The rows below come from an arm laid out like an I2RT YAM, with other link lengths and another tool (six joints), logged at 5 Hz.
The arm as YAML. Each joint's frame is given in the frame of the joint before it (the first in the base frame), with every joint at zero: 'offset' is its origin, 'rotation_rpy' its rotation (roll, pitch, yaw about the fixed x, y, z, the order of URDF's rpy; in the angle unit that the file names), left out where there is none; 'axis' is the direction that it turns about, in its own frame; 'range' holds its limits. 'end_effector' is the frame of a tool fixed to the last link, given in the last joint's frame.
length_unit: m
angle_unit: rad
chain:
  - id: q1
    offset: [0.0, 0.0, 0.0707]
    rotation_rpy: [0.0, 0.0, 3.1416]
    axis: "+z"
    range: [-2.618, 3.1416]
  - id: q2
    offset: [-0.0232, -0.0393, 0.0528]
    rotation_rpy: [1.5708, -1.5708, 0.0]
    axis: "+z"
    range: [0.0, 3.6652]
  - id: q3
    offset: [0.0, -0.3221, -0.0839]
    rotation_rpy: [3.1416, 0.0, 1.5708]
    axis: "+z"
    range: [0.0, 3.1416]
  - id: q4
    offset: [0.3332, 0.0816, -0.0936]
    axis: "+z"
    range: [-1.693, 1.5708]
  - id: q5
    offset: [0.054, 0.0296, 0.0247]
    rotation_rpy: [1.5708, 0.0, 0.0]
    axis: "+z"
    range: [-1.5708, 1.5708]
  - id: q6
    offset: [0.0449, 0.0, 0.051]
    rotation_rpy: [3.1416, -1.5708, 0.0]
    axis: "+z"
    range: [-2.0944, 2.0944]
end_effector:
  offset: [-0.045, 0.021, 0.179]
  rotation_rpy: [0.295, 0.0, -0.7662]
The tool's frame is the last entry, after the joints.
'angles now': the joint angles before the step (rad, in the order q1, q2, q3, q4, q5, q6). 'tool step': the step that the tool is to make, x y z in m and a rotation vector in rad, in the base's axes. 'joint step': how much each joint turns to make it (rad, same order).
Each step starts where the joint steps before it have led.
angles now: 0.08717 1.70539 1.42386 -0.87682 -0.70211 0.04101
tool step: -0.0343 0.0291 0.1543 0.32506 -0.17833 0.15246
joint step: -0.02866 -0.09120 0.12139 -0.01545 -0.35937 -0.00849
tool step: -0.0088 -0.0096 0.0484 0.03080 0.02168 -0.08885
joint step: -0.00499 -0.07353 0.05111 0.00390 0.02745 0.17127
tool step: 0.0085 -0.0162 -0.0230 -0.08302 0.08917 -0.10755
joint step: 0.00039 -0.01125 -0.00028 -0.06015 0.12970 0.05380
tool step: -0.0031 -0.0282 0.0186 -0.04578 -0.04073 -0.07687
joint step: -0.04370 -0.04793 0.02146 -0.03643 0.05733 -0.00819
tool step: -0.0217 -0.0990 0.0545 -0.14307 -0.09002 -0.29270
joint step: -0.15992 -0.13662 0.08285 -0.11922 0.19030 0.00067
